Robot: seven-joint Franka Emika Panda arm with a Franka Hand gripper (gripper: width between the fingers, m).
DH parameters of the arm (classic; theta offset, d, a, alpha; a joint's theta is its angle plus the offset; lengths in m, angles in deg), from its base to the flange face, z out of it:
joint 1: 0 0.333 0 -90
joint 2: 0 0 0 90
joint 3: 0 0.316 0.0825 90
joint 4: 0 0 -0.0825 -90
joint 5: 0 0.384 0 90
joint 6: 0 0 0.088 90
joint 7: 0 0.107 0 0
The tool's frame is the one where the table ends.
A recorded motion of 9 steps. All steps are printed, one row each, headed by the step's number.
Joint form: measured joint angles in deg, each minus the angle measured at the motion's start. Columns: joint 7, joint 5, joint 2, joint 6, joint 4, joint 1, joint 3.
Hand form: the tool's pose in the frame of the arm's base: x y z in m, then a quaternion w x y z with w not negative. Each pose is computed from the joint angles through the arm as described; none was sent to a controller.
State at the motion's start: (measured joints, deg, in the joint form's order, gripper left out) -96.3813 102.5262 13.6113 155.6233 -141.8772 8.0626 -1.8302
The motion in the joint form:
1: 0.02 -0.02 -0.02 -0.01 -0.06 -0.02 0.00
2: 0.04 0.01 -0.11 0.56 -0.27 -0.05 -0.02
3: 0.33 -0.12 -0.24 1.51 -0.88 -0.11 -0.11
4: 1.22 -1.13 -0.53 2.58 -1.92 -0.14 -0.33
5: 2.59 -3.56 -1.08 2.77 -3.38 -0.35 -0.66
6: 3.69 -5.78 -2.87 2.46 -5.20 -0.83 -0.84
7: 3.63 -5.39 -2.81 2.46 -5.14 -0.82 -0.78
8: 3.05 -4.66 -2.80 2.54 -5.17 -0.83 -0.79
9: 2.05 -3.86 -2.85 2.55 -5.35 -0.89 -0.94
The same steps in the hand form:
1: 0.4383 0.0116 0.1808 0.22401 -0.94623 -0.04564 -0.22887
2: 0.4367 0.0098 0.1806 0.21921 -0.94774 -0.04359 -0.22769
3: 0.4320 0.0059 0.1791 0.21102 -0.95098 -0.03860 -0.22276
4: 0.4249 0.0006 0.1771 0.20102 -0.95544 -0.03468 -0.21338
5: 0.4166 -0.0051 0.1751 0.19627 -0.95904 -0.03760 -0.20075
6: 0.4088 -0.0099 0.1799 0.19648 -0.95972 -0.04189 -0.19642
7: 0.4089 -0.0094 0.1797 0.19718 -0.95955 -0.03967 -0.19700
8: 0.4081 -0.0097 0.1793 0.19659 -0.95937 -0.03800 -0.19881
9: 0.4062 -0.0113 0.1786 0.19536 -0.95917 -0.03769 -0.20102

